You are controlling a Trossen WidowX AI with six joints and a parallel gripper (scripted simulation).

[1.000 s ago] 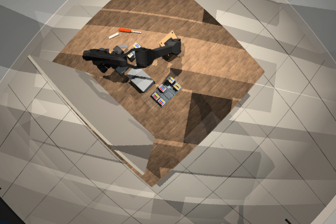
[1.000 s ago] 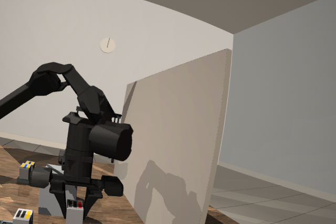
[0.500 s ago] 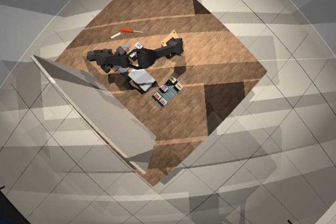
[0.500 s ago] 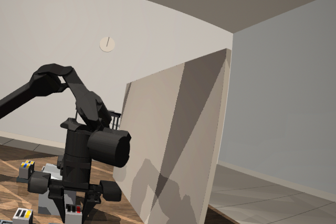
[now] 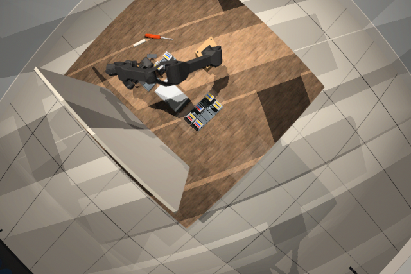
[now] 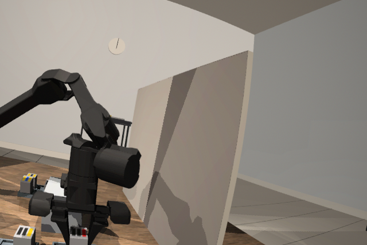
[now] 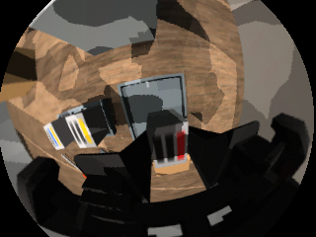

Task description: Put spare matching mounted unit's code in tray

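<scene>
The blue-grey tray lies 40 mm below my gripper tip. From my gripper tip the other things lie so: spare 20 mm above; brown box 10 mm ahead, 90 mm to the right, 30 mm below; grey box 50 mm behind, 210 mm to the left, 10 mm above.
</scene>
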